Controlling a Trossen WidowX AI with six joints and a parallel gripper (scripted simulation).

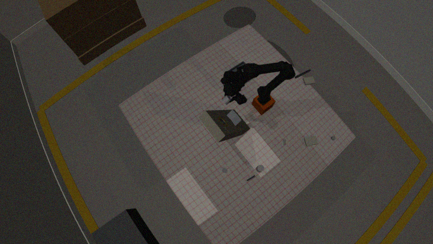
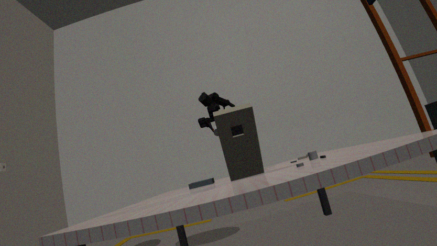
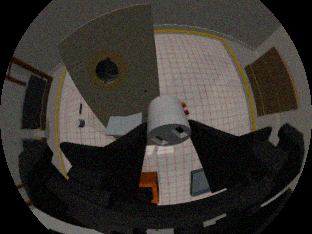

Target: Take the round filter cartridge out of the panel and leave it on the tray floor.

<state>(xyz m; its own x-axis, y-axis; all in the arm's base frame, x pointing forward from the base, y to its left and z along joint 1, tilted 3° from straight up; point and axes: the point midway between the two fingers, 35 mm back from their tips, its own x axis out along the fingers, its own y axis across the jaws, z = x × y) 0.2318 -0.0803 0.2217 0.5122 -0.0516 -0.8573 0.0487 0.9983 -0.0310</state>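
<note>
Now: gripper tip 31 cm past the tray, 19 cm to the left of it and 27 cm above it. From my gripper tip the other things lie so: dark bar: 13 cm ahead, 45 cm to the left, 27 cm below; then service panel: 7 cm ahead, 9 cm to the left, 10 cm below; then round filter cartridge: right at my gripper tip.
</note>
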